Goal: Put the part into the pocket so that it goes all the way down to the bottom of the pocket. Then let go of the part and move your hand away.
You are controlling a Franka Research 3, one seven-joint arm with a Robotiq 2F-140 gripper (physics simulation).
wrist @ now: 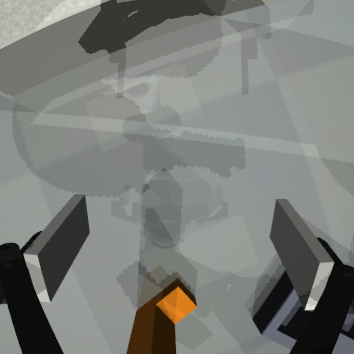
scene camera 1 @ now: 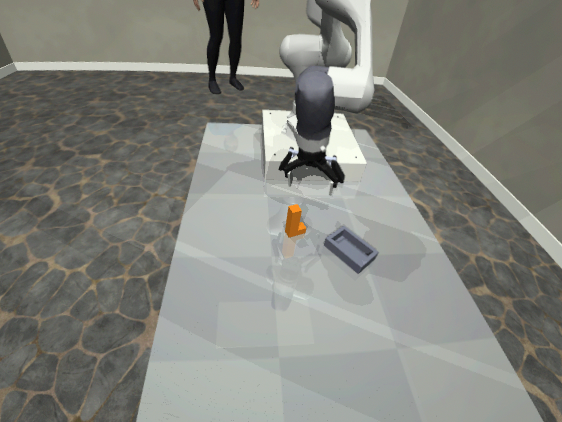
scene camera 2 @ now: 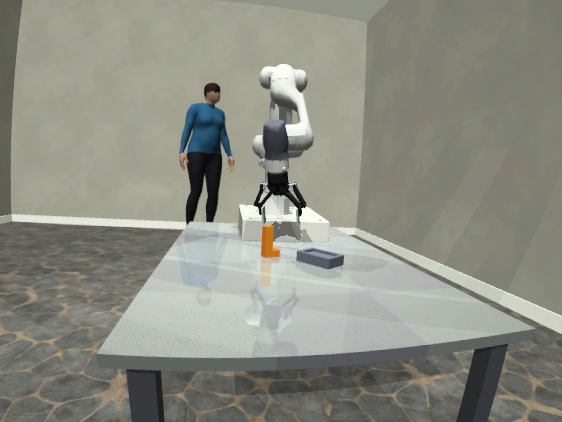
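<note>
The part is an orange L-shaped block (scene camera 1: pixel 293 221) (scene camera 2: pixel 268 242) (wrist: pixel 176 305). It stands upright on the table, its short foot pointing right in the scene views. The pocket is the hollow of a grey-blue rectangular tray (scene camera 1: pixel 358 266) (scene camera 2: pixel 313 258) (wrist: pixel 272 327), which lies to the right of the part, apart from it, turned at an angle. My gripper (scene camera 1: pixel 310 187) (scene camera 2: pixel 280 218) (wrist: pixel 179 216) is wide open with nothing between its fingers. It hangs above the table, behind the part as scene camera 1 sees it. In the wrist view the part's top shows low between the fingers, and the tray is partly hidden by the right finger.
The white robot base (scene camera 1: pixel 352 145) (scene camera 2: pixel 315 231) stands at the table's far end, behind the gripper. The glossy table (scene camera 1: pixel 240 385) (scene camera 2: pixel 300 345) shows reflections and shadows. A person (scene camera 1: pixel 222 40) (scene camera 2: pixel 206 130) stands on the floor beyond the table, to the left of the arm.
</note>
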